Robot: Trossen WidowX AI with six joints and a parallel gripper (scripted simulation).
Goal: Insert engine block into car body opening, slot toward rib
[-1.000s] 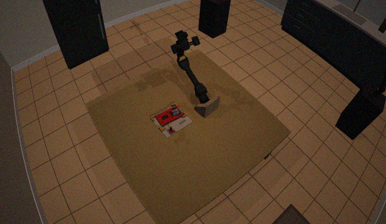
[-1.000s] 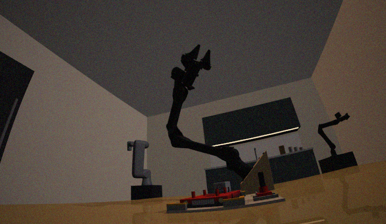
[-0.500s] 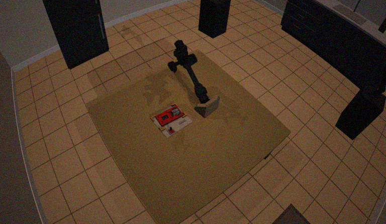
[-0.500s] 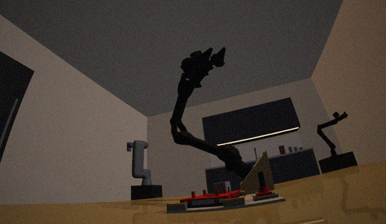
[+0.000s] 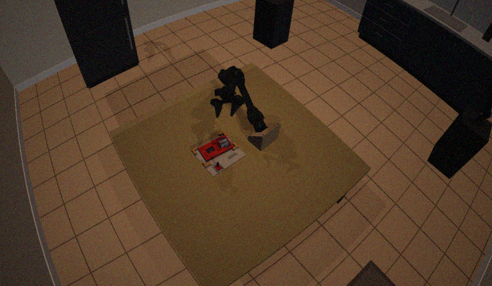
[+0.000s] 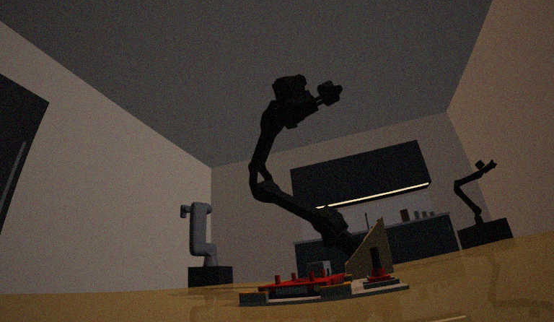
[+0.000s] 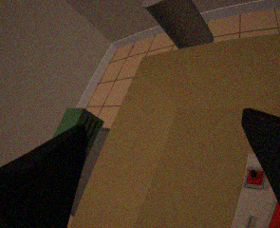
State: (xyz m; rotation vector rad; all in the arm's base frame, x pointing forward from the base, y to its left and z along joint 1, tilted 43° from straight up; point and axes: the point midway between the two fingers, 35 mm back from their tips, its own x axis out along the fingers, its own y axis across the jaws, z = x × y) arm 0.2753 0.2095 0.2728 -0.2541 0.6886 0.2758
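The engine block is 37 cm below my gripper tip, 8 cm to the right of it and 7 cm behind it. Round my gripper tip: grey baseplate 40 cm below, 8 cm to the right, 1 cm behind.
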